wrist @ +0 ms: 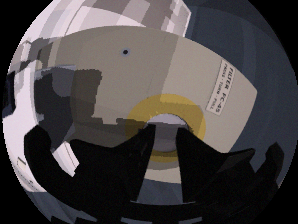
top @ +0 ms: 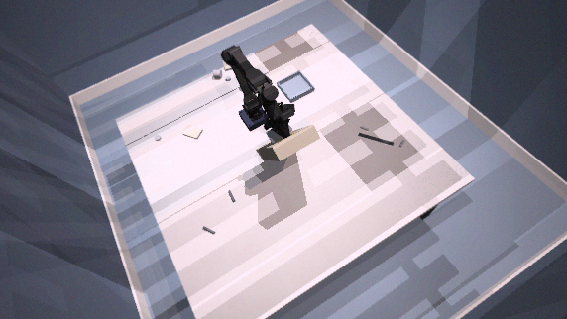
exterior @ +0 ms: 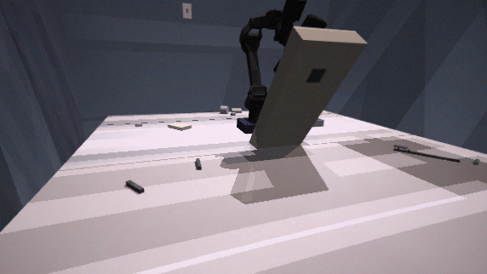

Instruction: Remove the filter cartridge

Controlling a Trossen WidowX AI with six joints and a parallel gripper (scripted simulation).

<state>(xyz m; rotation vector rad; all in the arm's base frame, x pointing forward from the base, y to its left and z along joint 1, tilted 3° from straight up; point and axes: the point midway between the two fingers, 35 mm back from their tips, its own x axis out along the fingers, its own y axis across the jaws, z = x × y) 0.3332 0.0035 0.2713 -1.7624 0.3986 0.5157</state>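
Right now the round filter cartridge is 10 mm ahead of my gripper tip and 10 mm below it. Also, from my gripper tip: square tray: 430 mm behind, 280 mm to the left, 270 mm below.
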